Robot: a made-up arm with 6 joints. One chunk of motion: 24 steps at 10 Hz.
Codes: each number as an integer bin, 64 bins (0 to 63) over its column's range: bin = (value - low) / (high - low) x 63, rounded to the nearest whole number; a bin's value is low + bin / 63 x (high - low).
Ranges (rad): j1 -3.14..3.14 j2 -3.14..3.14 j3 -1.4..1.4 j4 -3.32..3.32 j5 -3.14..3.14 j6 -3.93..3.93
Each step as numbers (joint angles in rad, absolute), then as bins.
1 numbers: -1.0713 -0.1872 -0.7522 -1.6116 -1.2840 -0.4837
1 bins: 21 30 15 16 19 28
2 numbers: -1.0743 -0.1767 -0.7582 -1.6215 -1.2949 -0.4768
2 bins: 21 30 14 16 19 28
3 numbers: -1.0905 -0.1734 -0.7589 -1.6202 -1.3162 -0.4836
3 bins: 21 30 14 16 18 28
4 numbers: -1.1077 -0.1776 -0.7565 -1.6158 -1.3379 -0.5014
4 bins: 20 30 14 16 18 27
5 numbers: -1.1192 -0.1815 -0.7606 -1.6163 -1.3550 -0.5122
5 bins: 20 30 14 16 18 27
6 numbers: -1.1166 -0.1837 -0.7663 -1.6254 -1.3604 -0.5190
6 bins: 20 30 14 16 18 27
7 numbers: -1.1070 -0.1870 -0.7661 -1.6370 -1.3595 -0.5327
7 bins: 20 30 14 16 18 27
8 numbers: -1.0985 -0.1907 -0.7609 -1.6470 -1.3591 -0.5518
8 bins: 20 30 14 16 18 27
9 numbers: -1.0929 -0.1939 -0.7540 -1.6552 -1.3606 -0.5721
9 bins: 21 30 15 16 18 27
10 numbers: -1.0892 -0.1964 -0.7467 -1.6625 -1.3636 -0.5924
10 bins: 21 30 15 16 18 27
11 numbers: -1.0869 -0.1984 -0.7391 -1.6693 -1.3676 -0.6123
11 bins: 21 30 15 16 18 27
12 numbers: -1.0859 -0.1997 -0.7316 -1.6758 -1.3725 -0.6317
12 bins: 21 29 15 16 18 26
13 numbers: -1.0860 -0.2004 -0.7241 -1.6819 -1.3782 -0.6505
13 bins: 21 29 15 16 18 26
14 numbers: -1.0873 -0.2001 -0.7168 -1.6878 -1.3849 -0.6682
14 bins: 21 29 15 15 18 26
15 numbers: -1.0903 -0.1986 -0.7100 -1.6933 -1.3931 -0.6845
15 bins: 21 30 16 15 18 26
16 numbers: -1.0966 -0.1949 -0.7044 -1.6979 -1.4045 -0.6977
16 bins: 20 30 16 15 17 26
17 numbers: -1.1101 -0.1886 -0.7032 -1.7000 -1.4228 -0.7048
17 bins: 20 30 16 15 17 26
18 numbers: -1.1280 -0.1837 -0.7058 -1.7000 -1.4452 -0.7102
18 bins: 20 30 16 15 17 26
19 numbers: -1.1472 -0.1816 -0.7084 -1.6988 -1.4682 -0.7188
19 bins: 20 30 16 15 17 26
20 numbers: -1.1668 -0.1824 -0.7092 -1.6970 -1.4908 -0.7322
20 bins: 20 30 16 15 17 26
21 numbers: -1.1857 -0.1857 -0.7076 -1.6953 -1.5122 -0.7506
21 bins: 20 30 16 15 16 25
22 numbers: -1.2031 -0.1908 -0.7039 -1.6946 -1.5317 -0.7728
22 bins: 19 30 16 15 16 25
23 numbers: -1.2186 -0.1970 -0.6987 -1.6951 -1.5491 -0.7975
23 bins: 19 30 16 15 16 25
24 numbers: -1.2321 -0.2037 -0.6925 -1.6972 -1.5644 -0.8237
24 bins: 19 29 16 15 16 25
